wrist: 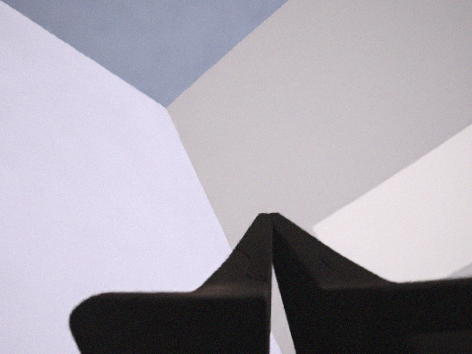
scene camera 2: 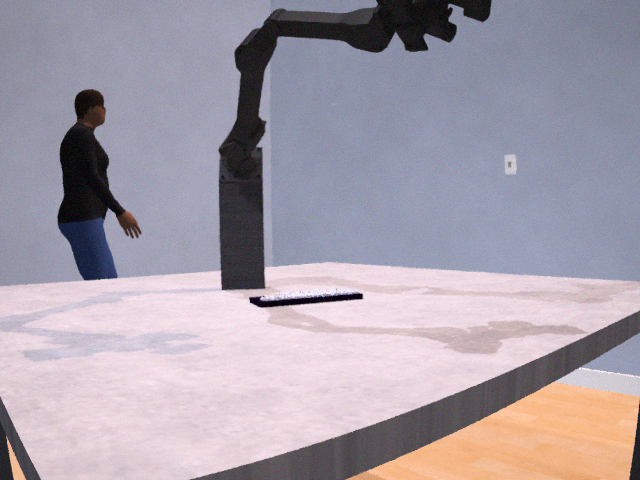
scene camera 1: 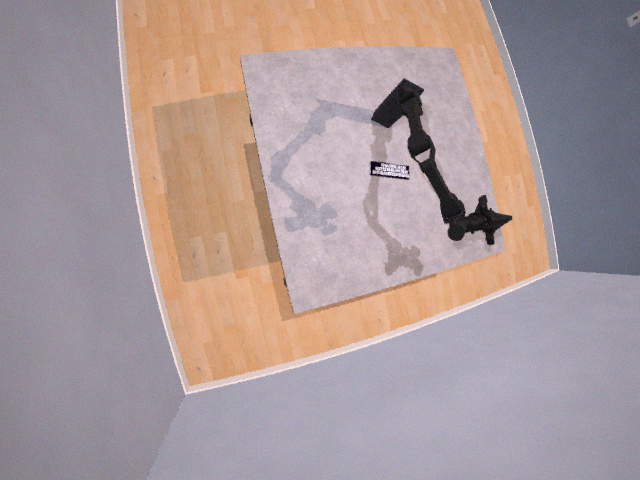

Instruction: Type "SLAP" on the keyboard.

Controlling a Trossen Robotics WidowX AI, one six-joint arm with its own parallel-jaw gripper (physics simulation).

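Pixels of known places: gripper, fingertip midpoint: [wrist: 268, 222] [scene camera 1: 512, 217]; arm's base, link origin: [scene camera 2: 239, 163] [scene camera 1: 407, 93].
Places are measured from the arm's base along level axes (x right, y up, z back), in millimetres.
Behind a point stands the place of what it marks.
Note:
A small dark keyboard [scene camera 1: 390, 169] @[x 91, y -281, z -258 mm] [scene camera 2: 307, 298] @[x 119, y -285, z -286 mm] with white keys lies flat on the grey table near its middle, in front of the arm's base. Its single letters are too small to read, and it does not show in the wrist view. My gripper [scene camera 1: 510, 218] @[x 71, y 314, z -599 mm] [wrist: 268, 222] @[x 71, y 314, z -599 mm] is shut, its two black fingertips meeting with nothing between them. It is raised high above the table, well away from the keyboard, over the table edge at the right of scene camera 1's view. In scene camera 2's view the hand is at the top edge, and its fingertips cannot be made out.
The table [scene camera 1: 330, 258] @[x 571, y -296, z -510 mm] [scene camera 2: 155, 403] @[x 677, y -296, z -539 mm] carries the arm's tall dark base [scene camera 1: 398, 103] @[x 88, y 28, z -36 mm] [scene camera 2: 241, 232] @[x 15, y -163, z -19 mm]. Shadows of the arm fall across the table top. A person [scene camera 2: 87, 180] in a black top and blue trousers stands behind the table. Walls and ceiling show in the wrist view.

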